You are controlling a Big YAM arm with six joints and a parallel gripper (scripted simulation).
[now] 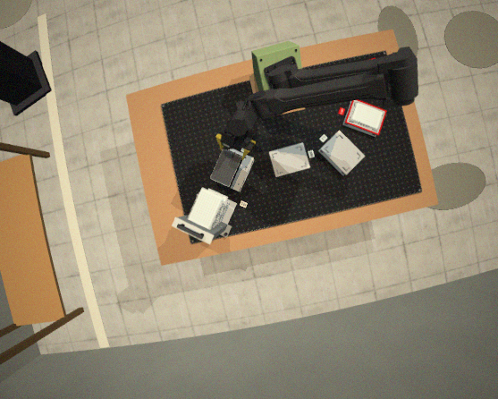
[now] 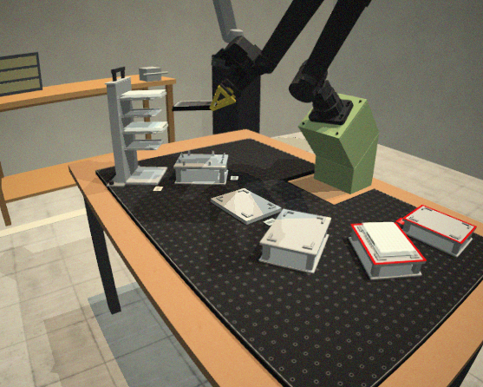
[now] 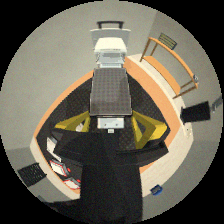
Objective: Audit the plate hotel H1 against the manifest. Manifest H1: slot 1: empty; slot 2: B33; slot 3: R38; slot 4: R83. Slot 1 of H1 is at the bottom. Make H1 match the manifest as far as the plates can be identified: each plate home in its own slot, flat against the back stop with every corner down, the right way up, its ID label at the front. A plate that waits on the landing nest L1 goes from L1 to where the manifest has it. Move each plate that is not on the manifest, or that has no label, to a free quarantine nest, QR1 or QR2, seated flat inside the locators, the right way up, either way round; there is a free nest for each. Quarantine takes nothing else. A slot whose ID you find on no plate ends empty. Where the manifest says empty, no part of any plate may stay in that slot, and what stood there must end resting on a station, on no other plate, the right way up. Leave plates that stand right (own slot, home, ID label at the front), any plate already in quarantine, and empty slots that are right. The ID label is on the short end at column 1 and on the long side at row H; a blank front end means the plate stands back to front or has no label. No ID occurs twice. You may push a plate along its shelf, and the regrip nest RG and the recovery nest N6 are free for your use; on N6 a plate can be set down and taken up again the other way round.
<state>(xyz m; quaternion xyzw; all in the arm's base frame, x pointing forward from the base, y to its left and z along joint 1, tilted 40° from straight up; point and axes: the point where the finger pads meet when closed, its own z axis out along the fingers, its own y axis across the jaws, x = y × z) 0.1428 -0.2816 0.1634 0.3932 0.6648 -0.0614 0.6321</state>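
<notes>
Now: the dark plate 4 cm ahead of my hand and 5 cm to the right of it. From my hand the other things lie so: flat nest: 10 cm ahead, 21 cm to the left, 23 cm below; then plate hotel H1: 19 cm ahead, 24 cm to the right, 8 cm below; then N6 tag: 12 cm ahead, 31 cm to the left, 24 cm below.
</notes>
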